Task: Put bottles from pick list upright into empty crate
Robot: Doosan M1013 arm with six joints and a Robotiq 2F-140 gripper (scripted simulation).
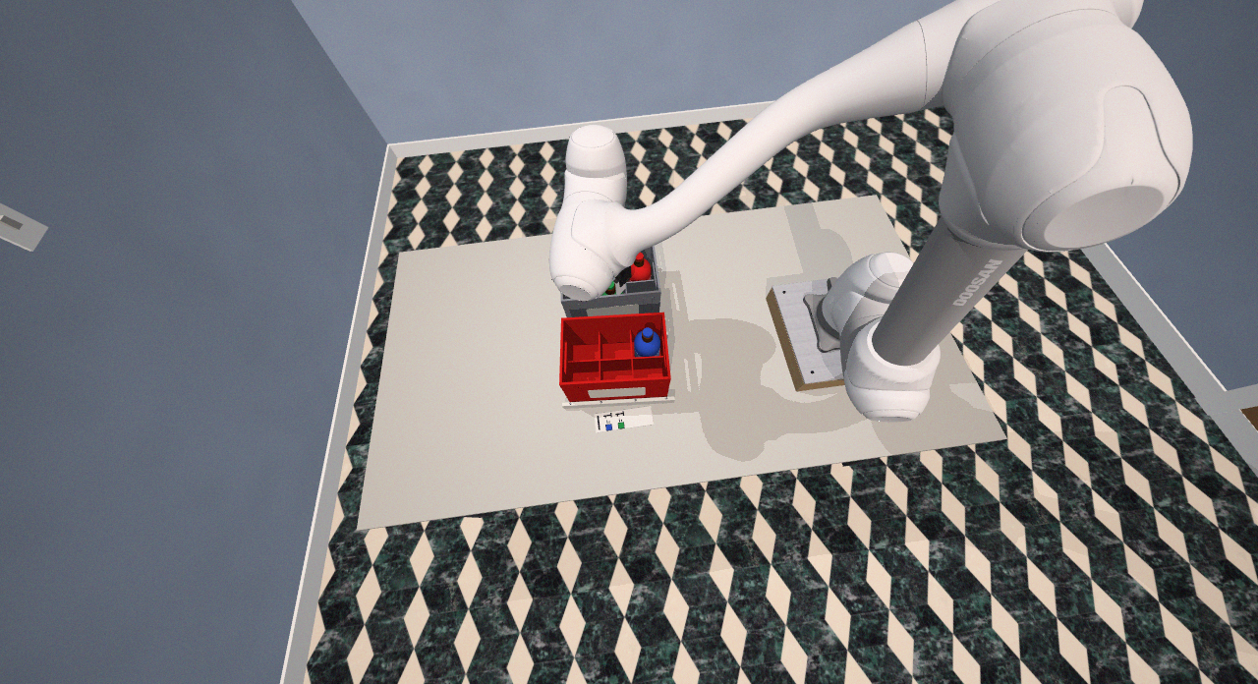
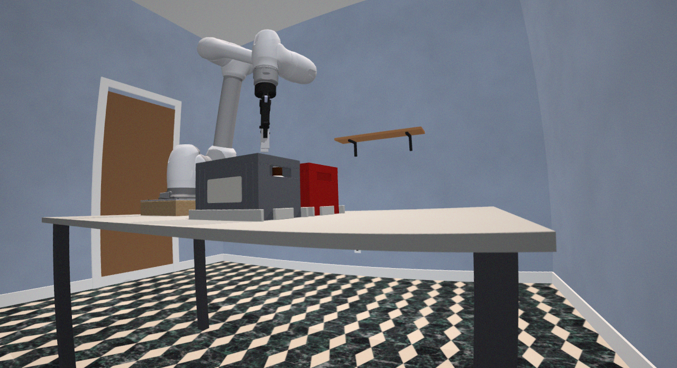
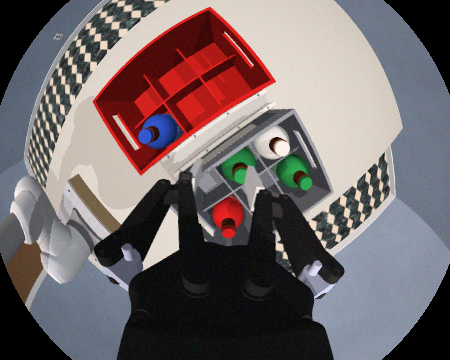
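Now: hand 170 mm above the green-label bottle, 130 mm to the left of it and 100 mm short of it. The rest, counted from my hand: white-label bottle 170 mm below, 90 mm ahead, 40 mm to the right; then blue-label bottle 170 mm below, 110 mm to the left, 80 mm behind; then grey crate 170 mm below, 90 mm to the right, 10 mm ahead.
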